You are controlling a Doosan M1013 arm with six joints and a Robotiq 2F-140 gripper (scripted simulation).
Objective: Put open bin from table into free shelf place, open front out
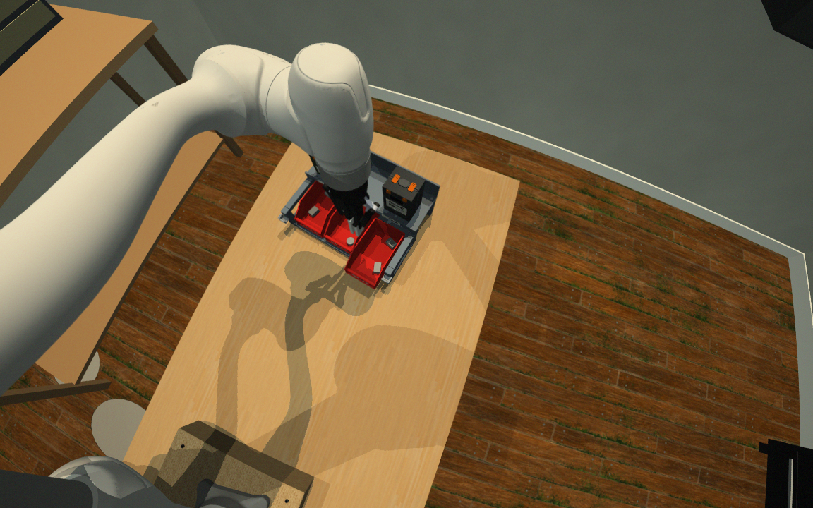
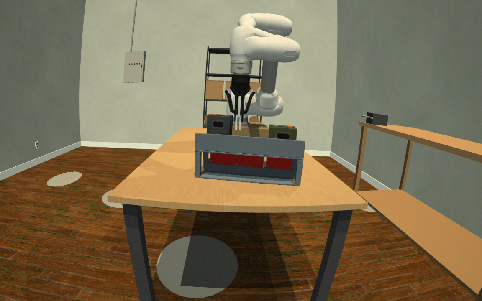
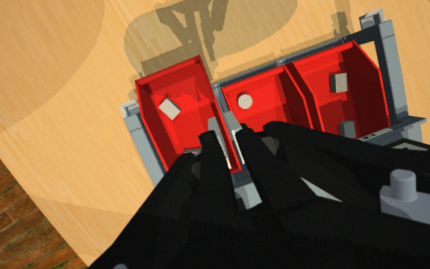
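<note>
Now: the front lip 2 cm behind my hand, 8 cm to the left of it and 18 cm below it.
</note>
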